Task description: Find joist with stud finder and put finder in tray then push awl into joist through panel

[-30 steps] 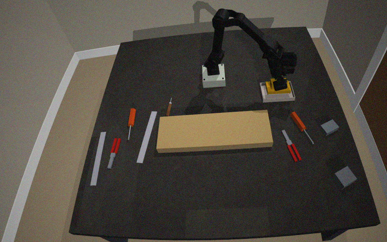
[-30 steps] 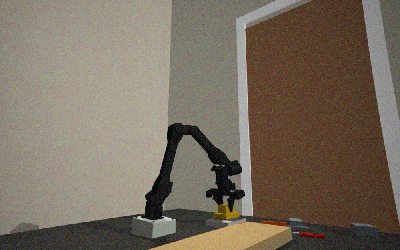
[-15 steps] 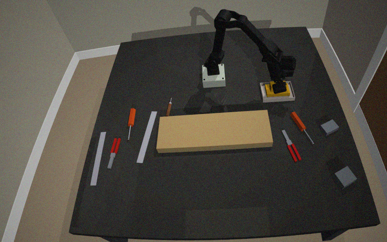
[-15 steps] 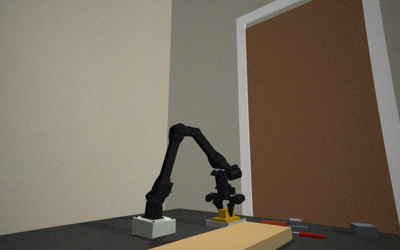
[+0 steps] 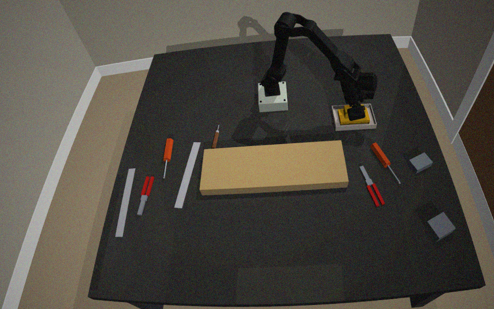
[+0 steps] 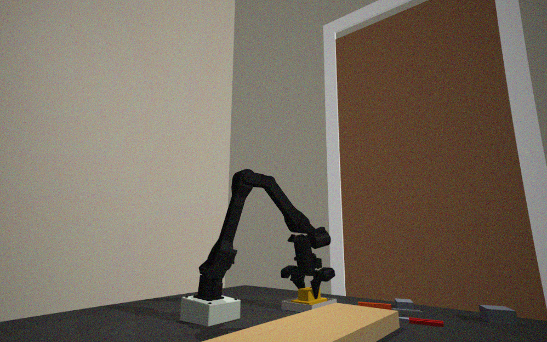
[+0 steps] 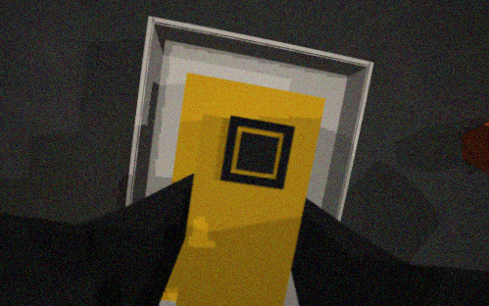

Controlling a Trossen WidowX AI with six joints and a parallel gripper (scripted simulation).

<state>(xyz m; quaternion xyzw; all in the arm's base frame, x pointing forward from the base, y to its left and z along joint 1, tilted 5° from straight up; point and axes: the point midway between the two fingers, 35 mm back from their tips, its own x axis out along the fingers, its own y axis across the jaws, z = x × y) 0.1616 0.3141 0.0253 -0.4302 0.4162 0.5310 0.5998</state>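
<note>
My gripper tip is now 1 cm to the right of the yellow stud finder and 2 cm below it. From my gripper tip the other things lie so: white tray: 1 cm to the right, 2 cm below; awl: 57 cm to the right, 2 cm below.
</note>
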